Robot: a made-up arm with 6 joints.
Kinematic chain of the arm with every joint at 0, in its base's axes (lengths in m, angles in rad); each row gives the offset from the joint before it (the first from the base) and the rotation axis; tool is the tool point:
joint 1: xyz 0 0 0.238 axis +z
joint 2: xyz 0 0.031 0 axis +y
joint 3: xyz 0 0 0.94 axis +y
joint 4: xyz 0 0 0.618 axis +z
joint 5: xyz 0 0 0 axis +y
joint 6: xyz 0 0 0.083 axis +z
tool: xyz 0 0 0
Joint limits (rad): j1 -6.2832..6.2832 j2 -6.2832..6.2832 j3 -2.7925..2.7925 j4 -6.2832..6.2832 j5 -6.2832..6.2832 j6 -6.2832..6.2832
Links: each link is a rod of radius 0.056 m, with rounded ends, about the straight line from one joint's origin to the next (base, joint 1, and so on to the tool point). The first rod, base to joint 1, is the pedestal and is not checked.
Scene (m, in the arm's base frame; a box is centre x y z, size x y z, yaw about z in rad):
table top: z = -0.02
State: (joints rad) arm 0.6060 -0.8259 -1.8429 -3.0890 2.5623 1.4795
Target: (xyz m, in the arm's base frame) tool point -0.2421 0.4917 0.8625
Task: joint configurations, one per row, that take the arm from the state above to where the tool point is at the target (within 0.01 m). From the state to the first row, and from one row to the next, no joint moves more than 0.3 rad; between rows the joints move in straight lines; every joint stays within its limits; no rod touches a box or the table.
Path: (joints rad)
1: 0.3300 -0.7048 -1.8676 -3.1109 2.5642 1.4795
2: 0.0539 -0.5838 -1.8923 -3.1328 2.5662 1.4795
3: -0.2221 -0.4627 -1.9170 -3.1547 2.5681 1.4795
4: -0.4982 -0.3417 -1.9417 -3.1767 2.5700 1.4795
5: -0.7742 -0.2206 -1.9664 -3.1986 2.5720 1.4795
6: -1.0502 -0.0996 -1.9911 -3.2205 2.5739 1.4795

